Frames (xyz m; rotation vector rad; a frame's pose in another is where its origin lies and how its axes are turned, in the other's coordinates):
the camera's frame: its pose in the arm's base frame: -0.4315 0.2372 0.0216 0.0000 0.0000 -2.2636
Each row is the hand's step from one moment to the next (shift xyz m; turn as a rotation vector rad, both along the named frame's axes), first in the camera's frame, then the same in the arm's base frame.
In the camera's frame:
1: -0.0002 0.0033 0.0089 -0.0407 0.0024 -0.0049
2: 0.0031 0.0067 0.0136 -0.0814 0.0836 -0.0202
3: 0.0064 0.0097 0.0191 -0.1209 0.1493 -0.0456
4: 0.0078 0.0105 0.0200 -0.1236 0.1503 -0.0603
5: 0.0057 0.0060 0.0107 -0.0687 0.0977 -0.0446
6: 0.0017 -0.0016 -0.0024 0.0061 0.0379 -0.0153
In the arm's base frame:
1: 0.0027 -0.0020 0.0089 0.0278 0.0298 -0.0049
2: 0.0032 -0.0067 0.0136 0.1163 0.0092 -0.0202
3: 0.0034 -0.0111 0.0191 0.1921 -0.0023 -0.0456
4: 0.0031 -0.0127 0.0200 0.1946 -0.0009 -0.0603
5: 0.0010 -0.0082 0.0107 0.1191 -0.0095 -0.0446
6: -0.0023 -0.0003 -0.0024 0.0253 -0.0289 -0.0153

